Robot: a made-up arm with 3 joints. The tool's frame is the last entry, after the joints.
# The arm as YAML. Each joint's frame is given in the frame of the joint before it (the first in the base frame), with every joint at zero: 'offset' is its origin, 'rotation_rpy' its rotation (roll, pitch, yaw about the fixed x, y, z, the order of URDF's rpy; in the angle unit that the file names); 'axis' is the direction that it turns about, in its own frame. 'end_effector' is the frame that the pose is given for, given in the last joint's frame.
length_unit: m
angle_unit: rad
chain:
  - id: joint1
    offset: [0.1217, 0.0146, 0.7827]
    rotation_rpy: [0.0, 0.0, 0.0]
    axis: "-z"
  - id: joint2
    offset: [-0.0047, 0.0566, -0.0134]
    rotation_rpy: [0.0, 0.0, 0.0]
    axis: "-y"
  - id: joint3
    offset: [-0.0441, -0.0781, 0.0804]
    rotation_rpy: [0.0, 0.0, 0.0]
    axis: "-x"
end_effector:
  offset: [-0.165, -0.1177, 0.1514]
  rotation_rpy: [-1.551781, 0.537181, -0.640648]
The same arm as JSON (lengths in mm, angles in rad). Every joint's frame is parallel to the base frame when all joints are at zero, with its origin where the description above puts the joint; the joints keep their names.
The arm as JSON. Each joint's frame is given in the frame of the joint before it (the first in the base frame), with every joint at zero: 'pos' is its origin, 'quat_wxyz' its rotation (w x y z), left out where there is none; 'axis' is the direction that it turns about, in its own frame. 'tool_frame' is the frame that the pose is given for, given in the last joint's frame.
{
  "length_unit": "mm",
  "angle_unit": "rad",
  "joints": [
    {
      "joint": "joint1",
      "pos": [
        121.7,
        14.6,
        782.7
      ],
      "axis": [
        0.0,
        0.0,
        -1.0
      ]
    },
    {
      "joint": "joint2",
      "pos": [
        -4.7,
        56.6,
        -13.4
      ],
      "axis": [
        0.0,
        -1.0,
        0.0
      ]
    },
    {
      "joint": "joint3",
      "pos": [
        -44.1,
        -78.1,
        80.4
      ],
      "axis": [
        -1.0,
        0.0,
        0.0
      ]
    }
  ],
  "tool_frame": {
    "pos": [
      -165.0,
      -117.7,
      151.4
    ],
    "quat_wxyz": [
      0.711719,
      -0.58125,
      0.392403,
      -0.040297
    ]
  }
}

